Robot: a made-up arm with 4 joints. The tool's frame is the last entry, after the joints. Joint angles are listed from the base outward. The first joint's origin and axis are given. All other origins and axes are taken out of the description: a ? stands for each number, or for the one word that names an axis. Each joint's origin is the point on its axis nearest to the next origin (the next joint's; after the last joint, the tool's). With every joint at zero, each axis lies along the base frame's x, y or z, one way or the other. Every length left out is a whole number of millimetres.
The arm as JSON. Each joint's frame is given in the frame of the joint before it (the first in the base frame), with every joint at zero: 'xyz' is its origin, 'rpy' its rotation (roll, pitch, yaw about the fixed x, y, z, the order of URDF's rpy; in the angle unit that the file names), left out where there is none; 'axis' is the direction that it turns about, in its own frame. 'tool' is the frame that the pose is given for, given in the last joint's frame.
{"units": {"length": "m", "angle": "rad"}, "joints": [
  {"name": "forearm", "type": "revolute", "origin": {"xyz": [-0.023, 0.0, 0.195]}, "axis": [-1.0, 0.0, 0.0]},
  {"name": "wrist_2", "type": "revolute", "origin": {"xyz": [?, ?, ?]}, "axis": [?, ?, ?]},
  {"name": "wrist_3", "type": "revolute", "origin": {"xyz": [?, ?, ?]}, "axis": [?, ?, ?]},
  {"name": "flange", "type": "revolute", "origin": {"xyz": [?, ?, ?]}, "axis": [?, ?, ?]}
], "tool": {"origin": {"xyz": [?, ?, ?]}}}
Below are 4 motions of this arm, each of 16 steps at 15 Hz.
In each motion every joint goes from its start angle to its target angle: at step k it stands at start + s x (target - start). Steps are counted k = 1, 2, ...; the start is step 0. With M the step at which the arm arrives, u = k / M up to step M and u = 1 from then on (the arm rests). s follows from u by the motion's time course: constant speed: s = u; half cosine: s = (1 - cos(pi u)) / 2; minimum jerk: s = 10 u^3 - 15 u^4 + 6 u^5.
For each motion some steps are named. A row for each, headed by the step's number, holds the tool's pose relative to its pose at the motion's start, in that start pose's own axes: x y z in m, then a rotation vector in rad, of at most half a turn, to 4 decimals.
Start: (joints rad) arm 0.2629 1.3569 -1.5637 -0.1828
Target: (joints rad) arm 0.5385 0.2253 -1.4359 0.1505
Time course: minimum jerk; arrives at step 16
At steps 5, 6, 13, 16:
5: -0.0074 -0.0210 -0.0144 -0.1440 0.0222 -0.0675
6: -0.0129 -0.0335 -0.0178 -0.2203 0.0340 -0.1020
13: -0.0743 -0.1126 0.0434 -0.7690 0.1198 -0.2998
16: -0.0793 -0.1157 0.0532 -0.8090 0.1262 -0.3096

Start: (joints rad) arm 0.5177 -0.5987 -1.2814 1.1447
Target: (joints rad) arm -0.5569 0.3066 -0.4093 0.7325
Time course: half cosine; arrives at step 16
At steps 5, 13, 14, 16:
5: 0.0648 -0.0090 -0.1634 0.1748 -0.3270 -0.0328
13: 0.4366 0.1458 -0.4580 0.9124 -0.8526 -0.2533
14: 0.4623 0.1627 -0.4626 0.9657 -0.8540 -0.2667
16: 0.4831 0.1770 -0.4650 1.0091 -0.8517 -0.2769

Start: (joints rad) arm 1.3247 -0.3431 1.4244 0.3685
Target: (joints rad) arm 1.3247 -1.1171 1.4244 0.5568
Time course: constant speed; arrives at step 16
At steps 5, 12, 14, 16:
5: 0.0061 0.0294 -0.0130 0.2981 -0.0326 0.0137
12: 0.0148 0.0760 -0.0227 0.7154 -0.0772 0.0363
14: 0.0173 0.0903 -0.0233 0.8346 -0.0899 0.0435
16: 0.0198 0.1049 -0.0228 0.9538 -0.1024 0.0511

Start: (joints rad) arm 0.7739 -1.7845 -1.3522 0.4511
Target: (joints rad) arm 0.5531 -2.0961 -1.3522 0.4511
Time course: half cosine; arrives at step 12
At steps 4, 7, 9, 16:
4: 0.0088 0.0130 -0.0012 -0.0790 -0.0264 -0.0466
7: 0.0222 0.0327 -0.0010 -0.2004 -0.0585 -0.1189
9: 0.0301 0.0443 0.0002 -0.2728 -0.0728 -0.1623
16: 0.0353 0.0520 0.0015 -0.3203 -0.0803 -0.1908

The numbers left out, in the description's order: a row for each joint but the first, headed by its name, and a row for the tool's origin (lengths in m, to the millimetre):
wrist_2: xyz 0.0 -0.427 -0.229, axis 0.0 1.0 0.0
wrist_3: xyz -0.013 0.0 -0.325, axis 0.0 0.0 -1.0
flange: xyz -0.016 0.056 0.0, axis 1.0 0.0 0.0
tool: xyz 0.0 0.013 0.162

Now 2 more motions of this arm.
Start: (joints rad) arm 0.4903 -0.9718 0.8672 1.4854
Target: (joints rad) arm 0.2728 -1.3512 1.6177 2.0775
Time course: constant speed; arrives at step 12
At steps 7, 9, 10, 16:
7: -0.0660 -0.0944 -0.0949 0.5626 -0.5478 0.0995
9: -0.0749 -0.1134 -0.1323 0.7194 -0.7054 0.1500
10: -0.0772 -0.1211 -0.1519 0.7963 -0.7845 0.1790
16: -0.0771 -0.1328 -0.1916 0.9458 -0.9437 0.2450

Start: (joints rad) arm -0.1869 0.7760 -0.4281 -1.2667
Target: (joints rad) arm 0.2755 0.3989 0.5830 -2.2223
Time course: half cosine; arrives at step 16
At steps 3, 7, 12, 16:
3: 0.0153 0.0054 -0.0140 -0.1186 0.1033 -0.0474
7: 0.0688 -0.0014 -0.1019 -0.5496 0.5151 -0.1770
12: 0.0846 -0.1002 -0.2742 -1.0612 1.1608 -0.2322
16: 0.0676 -0.1518 -0.3260 -1.1850 1.3857 -0.2183

